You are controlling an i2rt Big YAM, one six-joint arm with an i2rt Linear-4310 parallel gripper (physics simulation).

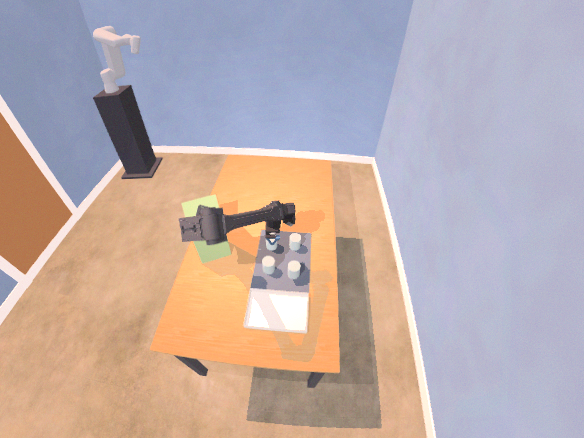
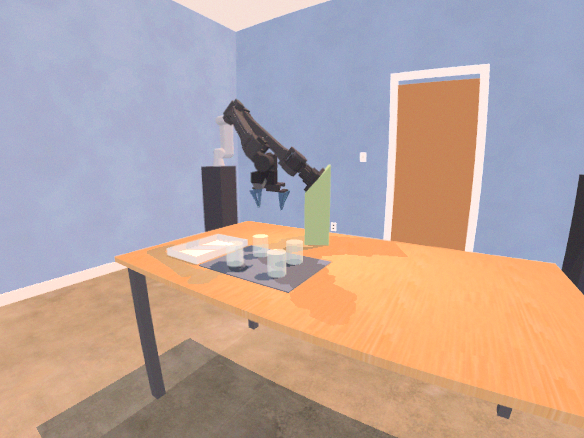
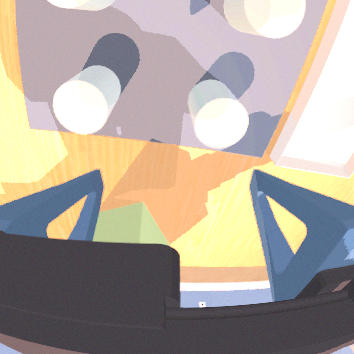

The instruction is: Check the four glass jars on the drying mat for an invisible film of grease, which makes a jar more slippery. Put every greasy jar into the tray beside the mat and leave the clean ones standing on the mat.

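Frame: origin at the arm's base, x ahead, y left, z up, level; centimetres.
Seen in the pictures: gripper, fingertip midpoint: (image 1: pixel 271 237) (image 2: pixel 270 208) (image 3: pixel 176 177); arm's base, origin of the base link: (image 2: pixel 315 180).
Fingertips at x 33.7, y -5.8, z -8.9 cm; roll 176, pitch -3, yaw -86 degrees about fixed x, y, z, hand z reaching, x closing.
Note:
Offsets run from my fingertips to a thing's middle. Level surfaces: height alone.
Four pale glass jars stand upright on the dark drying mat {dz -20.3 cm} (image 1: pixel 281 255) (image 2: pixel 306 270) (image 3: pixel 160 90). On the arm's side are the jar far from the tray {dz -16.2, dx -0.5, dy +10.2 cm} (image 1: pixel 271 245) (image 2: pixel 294 252) (image 3: pixel 82 106) and the jar near the tray {dz -16.2, dx -2.0, dy -6.0 cm} (image 1: pixel 268 265) (image 2: pixel 260 245) (image 3: pixel 220 122). On the opposite side are the jar far from the tray {dz -16.2, dx +13.0, dy +9.9 cm} (image 1: pixel 295 242) (image 2: pixel 276 263) and the jar near the tray {dz -16.2, dx +11.4, dy -9.2 cm} (image 1: pixel 294 270) (image 2: pixel 235 255) (image 3: pixel 275 15). No grease is visible. My gripper (image 1: pixel 272 240) (image 2: pixel 270 208) (image 3: pixel 176 177) is open and empty, pointing down high above the table.
The white tray {dz -19.1, dx +2.3, dy -30.7 cm} (image 1: pixel 275 329) (image 2: pixel 183 255) (image 3: pixel 312 166) adjoins the mat's short edge. A green panel (image 1: pixel 215 252) (image 2: pixel 317 215) (image 3: pixel 120 225) stands at the arm's base, by the edge of the wooden table {dz -20.5 cm} (image 1: pixel 205 310) (image 2: pixel 425 300). A white arm (image 1: pixel 114 57) stands on a dark pedestal away from the table.

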